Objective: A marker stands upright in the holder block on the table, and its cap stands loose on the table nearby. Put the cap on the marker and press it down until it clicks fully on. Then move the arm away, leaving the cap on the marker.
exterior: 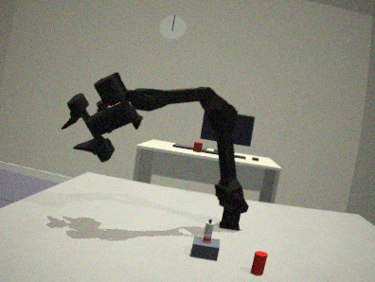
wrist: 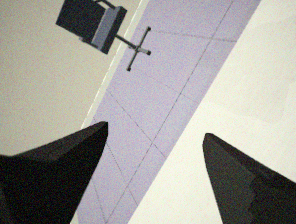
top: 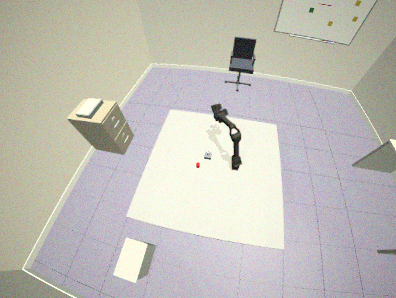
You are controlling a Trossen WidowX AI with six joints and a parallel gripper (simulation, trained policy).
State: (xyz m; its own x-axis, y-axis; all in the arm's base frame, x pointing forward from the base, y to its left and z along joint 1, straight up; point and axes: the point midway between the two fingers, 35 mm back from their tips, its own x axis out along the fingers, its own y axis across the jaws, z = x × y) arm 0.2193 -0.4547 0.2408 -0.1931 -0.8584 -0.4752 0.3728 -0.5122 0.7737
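Right now my gripper tip is 54 cm to the right of the red cap, 20 cm above it and 14 cm short of it. From my gripper tip the other things lie so: grey holder block (42 cm to the left, 21 cm below, 6 cm ahead).
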